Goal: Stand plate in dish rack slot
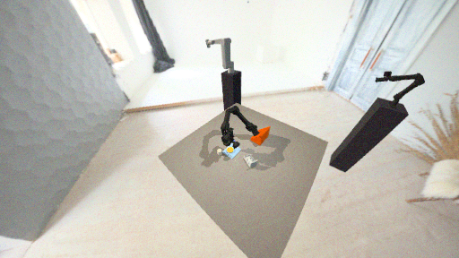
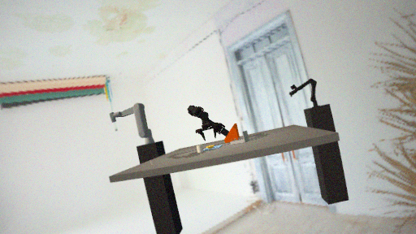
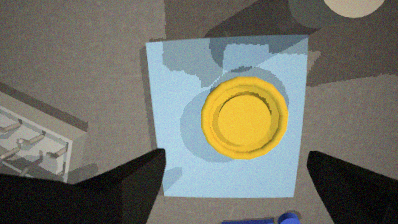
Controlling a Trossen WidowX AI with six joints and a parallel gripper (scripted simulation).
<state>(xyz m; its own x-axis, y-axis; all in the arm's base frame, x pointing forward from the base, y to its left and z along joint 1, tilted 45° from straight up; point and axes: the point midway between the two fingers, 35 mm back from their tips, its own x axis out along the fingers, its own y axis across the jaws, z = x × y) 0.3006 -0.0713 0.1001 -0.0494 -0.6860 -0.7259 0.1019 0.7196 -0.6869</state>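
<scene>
The yellow plate lies 1 cm to the right of my gripper tip and 5 cm below it. Round my gripper tip: dish rack (1 cm behind, 22 cm to the left, 5 cm below); light-blue mat (1 cm behind, 7 cm below); cream round object (9 cm ahead, 7 cm to the right, 5 cm below).
</scene>
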